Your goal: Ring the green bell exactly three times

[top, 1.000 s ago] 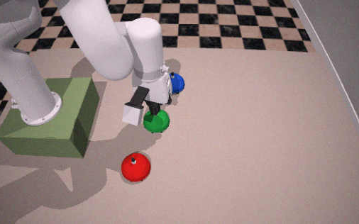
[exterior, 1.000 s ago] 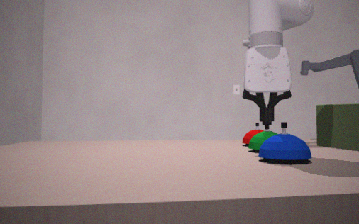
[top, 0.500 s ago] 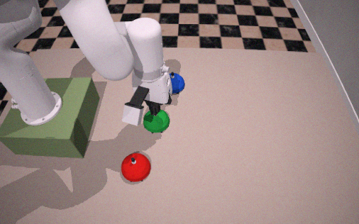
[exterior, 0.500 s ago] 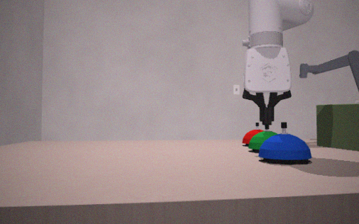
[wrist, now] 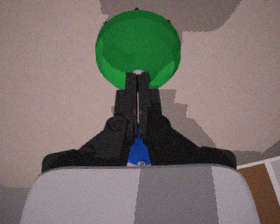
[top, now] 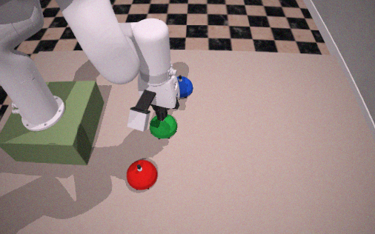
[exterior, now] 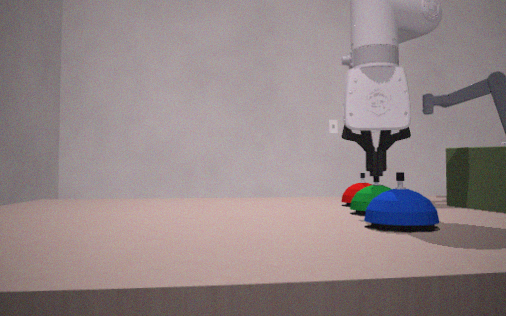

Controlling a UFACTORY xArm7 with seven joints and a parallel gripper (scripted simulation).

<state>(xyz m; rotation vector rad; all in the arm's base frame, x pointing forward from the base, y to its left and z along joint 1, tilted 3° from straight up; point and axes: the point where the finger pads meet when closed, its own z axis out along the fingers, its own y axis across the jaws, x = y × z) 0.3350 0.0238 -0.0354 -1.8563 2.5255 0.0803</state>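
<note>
The green bell lies 4 cm below my hand. From my hand the other things lie so: red bell (16 cm to the right, 5 cm behind, 4 cm below); then blue bell (16 cm to the left, 5 cm ahead, 4 cm below).
</note>
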